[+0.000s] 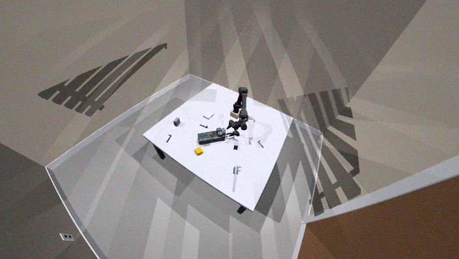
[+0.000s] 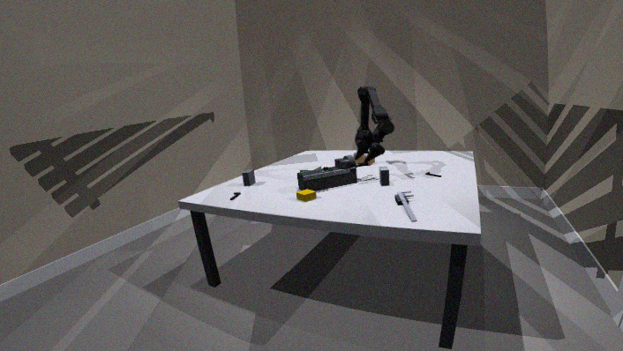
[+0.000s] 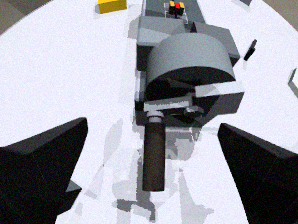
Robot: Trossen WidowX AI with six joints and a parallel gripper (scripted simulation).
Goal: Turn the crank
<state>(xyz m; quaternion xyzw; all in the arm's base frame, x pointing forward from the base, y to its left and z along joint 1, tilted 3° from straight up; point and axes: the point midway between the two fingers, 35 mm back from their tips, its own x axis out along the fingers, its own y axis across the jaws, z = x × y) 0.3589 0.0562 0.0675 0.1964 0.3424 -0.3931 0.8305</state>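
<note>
Now: the dark crank handle 2 cm below my gripper tip, 1 cm to the left of it and 1 cm behind it. Also, from my gripper tip: yellow block (26 cm ahead, 19 cm to the right, 8 cm below); then red pointer (15 cm to the right, 8 cm ahead, 2 cm below).
</note>
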